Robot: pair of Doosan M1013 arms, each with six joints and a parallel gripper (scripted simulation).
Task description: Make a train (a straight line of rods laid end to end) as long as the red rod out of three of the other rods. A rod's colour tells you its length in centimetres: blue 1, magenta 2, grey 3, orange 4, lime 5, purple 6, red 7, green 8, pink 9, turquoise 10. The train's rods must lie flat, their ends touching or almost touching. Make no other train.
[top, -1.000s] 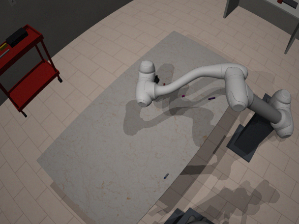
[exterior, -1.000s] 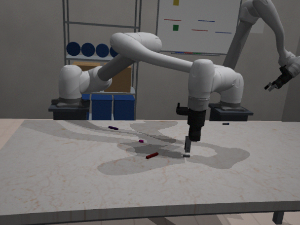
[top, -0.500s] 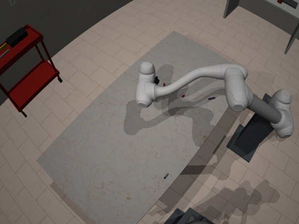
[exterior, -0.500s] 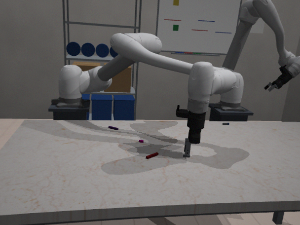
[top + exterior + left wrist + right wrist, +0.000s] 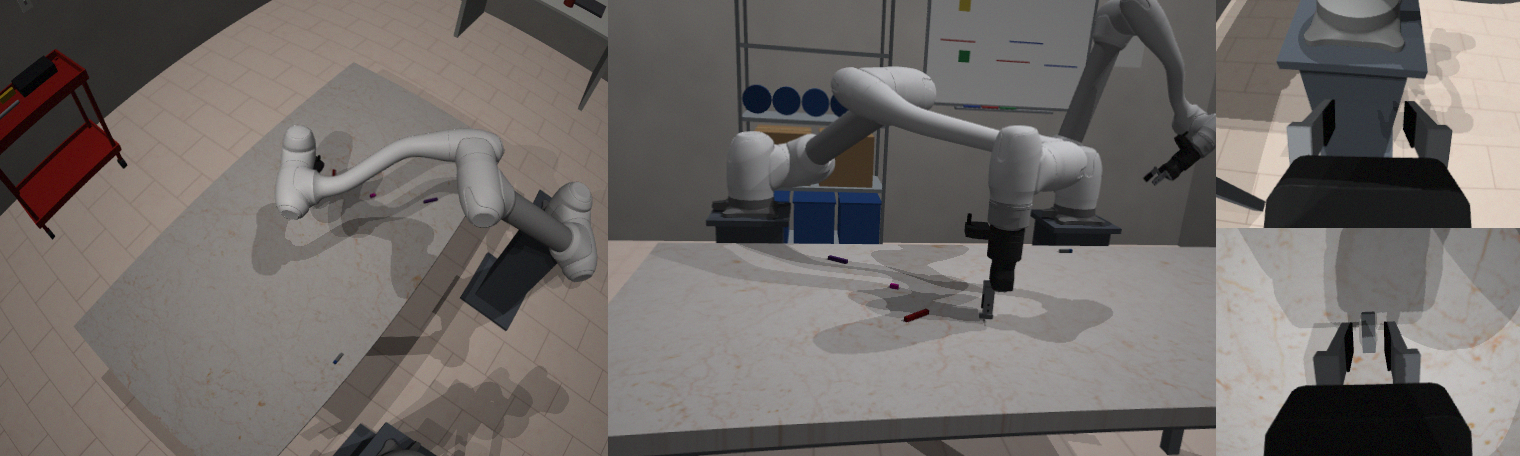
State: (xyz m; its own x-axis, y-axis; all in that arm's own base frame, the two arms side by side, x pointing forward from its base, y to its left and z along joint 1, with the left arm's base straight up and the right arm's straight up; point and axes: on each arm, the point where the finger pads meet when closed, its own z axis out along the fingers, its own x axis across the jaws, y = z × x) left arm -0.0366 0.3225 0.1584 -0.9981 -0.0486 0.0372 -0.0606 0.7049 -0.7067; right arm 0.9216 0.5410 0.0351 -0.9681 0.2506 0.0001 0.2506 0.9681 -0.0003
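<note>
Right now the blue rod is 470 mm behind my right hand, 400 mm to the left of it and 30 mm below it. The rest, counted from my right hand: magenta rod 170 mm behind, 190 mm to the right, 30 mm below; then purple rod 360 mm behind, 330 mm to the right, 30 mm below; then red rod 160 mm to the right, 30 mm below.
</note>
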